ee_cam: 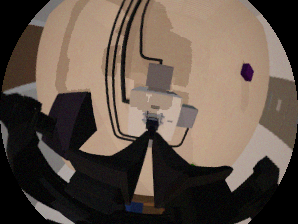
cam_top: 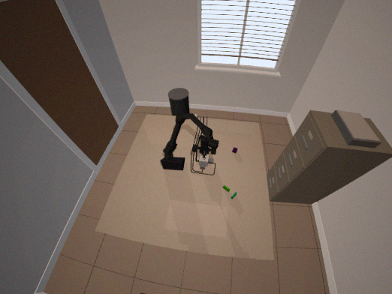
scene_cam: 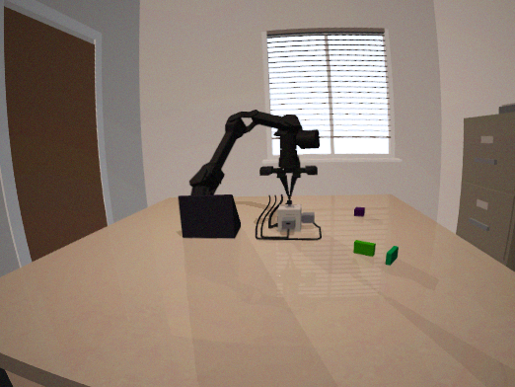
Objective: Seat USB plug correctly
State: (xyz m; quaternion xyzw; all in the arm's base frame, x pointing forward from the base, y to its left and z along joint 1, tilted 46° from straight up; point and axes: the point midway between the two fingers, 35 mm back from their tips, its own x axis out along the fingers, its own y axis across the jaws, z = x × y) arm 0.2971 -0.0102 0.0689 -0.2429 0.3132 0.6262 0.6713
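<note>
My gripper tip is 2 cm above the USB plug. Round my gripper tip: purple cube 29 cm ahead, 14 cm to the left, 10 cm below.
</note>
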